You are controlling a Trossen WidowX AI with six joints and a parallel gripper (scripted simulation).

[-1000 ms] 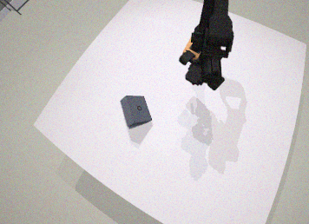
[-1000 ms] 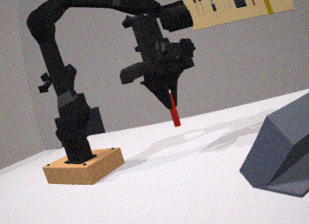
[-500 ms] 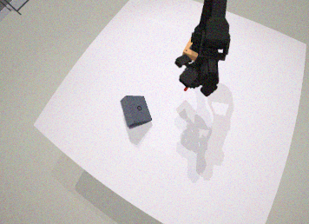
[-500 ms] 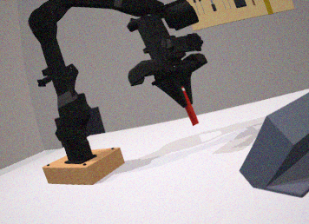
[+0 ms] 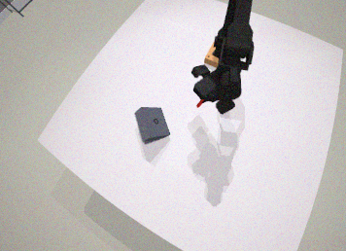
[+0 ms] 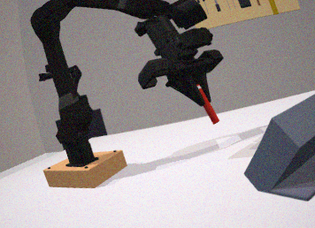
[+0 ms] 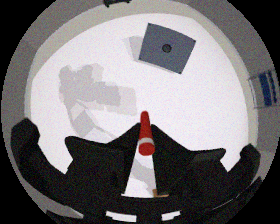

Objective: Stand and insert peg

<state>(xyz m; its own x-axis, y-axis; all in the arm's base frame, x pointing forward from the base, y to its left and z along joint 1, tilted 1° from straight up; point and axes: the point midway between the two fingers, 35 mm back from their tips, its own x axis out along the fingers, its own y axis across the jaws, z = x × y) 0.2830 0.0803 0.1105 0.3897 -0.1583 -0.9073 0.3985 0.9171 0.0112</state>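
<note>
My gripper tip is 18 cm short of the grey sloped panel, 12 cm to the left of it and 7 cm above it. The rest, counted from my gripper tip: red peg 2 cm above, 1 cm behind.
</note>
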